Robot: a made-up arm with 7 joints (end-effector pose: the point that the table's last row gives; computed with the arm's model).
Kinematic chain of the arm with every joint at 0, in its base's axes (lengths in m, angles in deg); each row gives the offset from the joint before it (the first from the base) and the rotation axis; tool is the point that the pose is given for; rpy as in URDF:
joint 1: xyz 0 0 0.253 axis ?
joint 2: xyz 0 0 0 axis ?
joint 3: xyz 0 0 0.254 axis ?
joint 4: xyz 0.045 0 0 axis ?
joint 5: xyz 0.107 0 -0.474 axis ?
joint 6: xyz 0 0 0 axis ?
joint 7: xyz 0.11 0 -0.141 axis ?
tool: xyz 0 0 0 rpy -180 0 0
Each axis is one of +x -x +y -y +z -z.
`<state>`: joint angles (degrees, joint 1 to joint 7).
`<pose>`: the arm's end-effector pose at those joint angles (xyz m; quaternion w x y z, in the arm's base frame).
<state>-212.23 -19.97 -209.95 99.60 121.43 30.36 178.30</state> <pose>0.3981 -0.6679 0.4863 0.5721 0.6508 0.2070 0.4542</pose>
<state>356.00 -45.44 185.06 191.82 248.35 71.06 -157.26</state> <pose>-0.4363 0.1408 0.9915 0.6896 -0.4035 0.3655 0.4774</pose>
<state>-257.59 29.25 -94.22 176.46 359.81 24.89 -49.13</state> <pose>-0.1570 0.4250 1.0447 0.3890 0.0754 0.3190 0.8609</pose>
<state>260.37 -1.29 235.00 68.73 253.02 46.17 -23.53</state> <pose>-0.4757 0.5070 0.3681 0.2785 -0.3203 0.6602 0.6197</pose>
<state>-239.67 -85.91 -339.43 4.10 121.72 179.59 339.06</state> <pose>-0.1877 -0.0169 0.4335 0.0048 0.3711 -0.5995 0.7091</pose>
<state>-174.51 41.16 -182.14 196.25 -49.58 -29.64 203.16</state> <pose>-0.7117 0.0697 0.5886 0.7358 0.0033 -0.6295 -0.2496</pose>
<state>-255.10 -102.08 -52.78 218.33 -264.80 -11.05 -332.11</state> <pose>-0.0791 -0.6129 -0.2239 0.3811 0.9036 0.1247 -0.1509</pose>
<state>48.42 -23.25 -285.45 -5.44 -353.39 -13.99 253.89</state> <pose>-0.0268 0.3052 -0.0386 0.1775 -0.3646 0.8990 0.1652</pose>
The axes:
joint 1: +z
joint 2: +y
joint 3: +z
joint 4: -y
joint 5: -z
joint 6: +y
joint 7: -z

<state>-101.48 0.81 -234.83 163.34 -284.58 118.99 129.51</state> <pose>0.0473 0.1979 1.0087 0.3855 -0.8197 0.2944 0.3048</pose>
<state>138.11 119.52 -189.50 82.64 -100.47 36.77 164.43</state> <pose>-0.5097 0.3055 0.7236 0.2492 0.4411 0.0455 -0.8610</pose>
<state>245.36 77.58 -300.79 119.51 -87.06 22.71 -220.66</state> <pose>0.1606 -0.8486 0.1592 0.1276 0.0254 0.9040 -0.4073</pose>
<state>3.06 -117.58 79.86 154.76 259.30 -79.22 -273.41</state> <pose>-0.5175 0.1401 -0.1584 0.2687 -0.6092 0.7430 0.0679</pose>
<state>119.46 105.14 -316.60 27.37 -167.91 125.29 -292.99</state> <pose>-0.2127 -0.2902 -0.1226 0.2108 0.2013 -0.8869 -0.3585</pose>
